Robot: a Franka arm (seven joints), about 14 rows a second.
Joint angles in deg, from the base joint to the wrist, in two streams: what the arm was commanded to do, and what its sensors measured. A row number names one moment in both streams.
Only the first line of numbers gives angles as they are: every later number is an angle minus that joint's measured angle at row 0.
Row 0, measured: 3.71, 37.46, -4.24, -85.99, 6.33, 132.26, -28.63
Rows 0 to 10, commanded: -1.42, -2.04, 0.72, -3.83, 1.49, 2.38, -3.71; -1.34, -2.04, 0.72, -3.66, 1.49, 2.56, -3.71; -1.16, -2.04, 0.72, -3.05, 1.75, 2.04, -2.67; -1.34, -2.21, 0.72, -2.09, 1.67, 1.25, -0.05; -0.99, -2.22, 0.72, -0.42, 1.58, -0.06, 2.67; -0.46, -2.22, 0.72, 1.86, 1.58, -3.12, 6.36; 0.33, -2.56, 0.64, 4.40, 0.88, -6.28, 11.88; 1.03, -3.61, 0.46, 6.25, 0.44, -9.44, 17.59; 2.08, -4.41, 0.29, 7.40, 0.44, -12.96, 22.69; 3.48, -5.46, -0.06, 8.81, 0.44, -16.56, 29.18; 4.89, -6.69, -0.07, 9.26, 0.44, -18.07, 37.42
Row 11, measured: 2.92, -4.75, 0.08, 7.65, 0.21, -14.05, 25.99
